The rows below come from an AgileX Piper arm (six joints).
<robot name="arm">
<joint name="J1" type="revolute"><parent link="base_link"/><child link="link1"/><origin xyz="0.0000 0.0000 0.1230" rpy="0.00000 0.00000 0.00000"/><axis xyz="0 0 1"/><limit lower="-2.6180" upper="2.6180"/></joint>
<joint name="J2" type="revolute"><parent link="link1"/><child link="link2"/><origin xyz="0.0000 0.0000 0.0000" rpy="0.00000 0.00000 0.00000"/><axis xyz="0 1 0"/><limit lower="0.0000" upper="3.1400"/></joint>
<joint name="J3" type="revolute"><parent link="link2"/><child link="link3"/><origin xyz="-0.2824 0.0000 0.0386" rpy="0.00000 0.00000 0.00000"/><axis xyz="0 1 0"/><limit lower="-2.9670" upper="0.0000"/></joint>
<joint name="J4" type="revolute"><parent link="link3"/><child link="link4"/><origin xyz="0.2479 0.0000 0.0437" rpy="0.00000 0.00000 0.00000"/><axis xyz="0.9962 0 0.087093"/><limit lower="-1.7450" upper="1.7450"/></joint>
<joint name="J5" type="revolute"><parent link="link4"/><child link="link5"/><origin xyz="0.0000 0.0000 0.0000" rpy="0.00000 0.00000 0.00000"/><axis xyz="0 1 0"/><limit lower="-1.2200" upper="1.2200"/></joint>
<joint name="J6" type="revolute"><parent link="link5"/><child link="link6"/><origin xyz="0.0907 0.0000 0.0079" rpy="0.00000 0.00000 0.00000"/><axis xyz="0.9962 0 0.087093"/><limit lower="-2.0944" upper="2.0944"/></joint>
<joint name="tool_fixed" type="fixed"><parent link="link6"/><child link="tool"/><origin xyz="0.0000 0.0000 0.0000" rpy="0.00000 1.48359 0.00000"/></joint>
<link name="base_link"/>
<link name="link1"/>
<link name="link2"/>
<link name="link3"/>
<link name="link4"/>
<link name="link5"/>
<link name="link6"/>
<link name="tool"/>
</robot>
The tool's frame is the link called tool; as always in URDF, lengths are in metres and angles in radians.
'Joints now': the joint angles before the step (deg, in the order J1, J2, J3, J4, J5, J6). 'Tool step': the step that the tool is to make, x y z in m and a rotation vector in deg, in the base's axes. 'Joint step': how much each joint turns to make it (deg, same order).
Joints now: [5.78, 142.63, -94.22, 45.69, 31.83, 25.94]
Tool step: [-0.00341, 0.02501, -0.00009, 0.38, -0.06, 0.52]
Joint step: [3.15, 0.05, 0.00, 0.36, -1.30, 2.00]
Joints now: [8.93, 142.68, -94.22, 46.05, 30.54, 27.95]
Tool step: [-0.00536, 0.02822, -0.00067, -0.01, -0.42, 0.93]
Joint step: [3.64, 0.11, 0.00, -0.01, -1.82, 2.08]
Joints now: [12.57, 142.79, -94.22, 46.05, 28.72, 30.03]
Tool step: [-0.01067, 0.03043, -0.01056, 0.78, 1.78, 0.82]
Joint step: [3.86, 1.37, -0.12, 0.90, -0.78, 2.37]
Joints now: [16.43, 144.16, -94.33, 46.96, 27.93, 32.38]
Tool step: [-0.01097, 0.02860, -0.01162, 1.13, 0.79, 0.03]
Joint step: [3.71, 1.56, 0.00, 3.14, -1.99, 0.47]
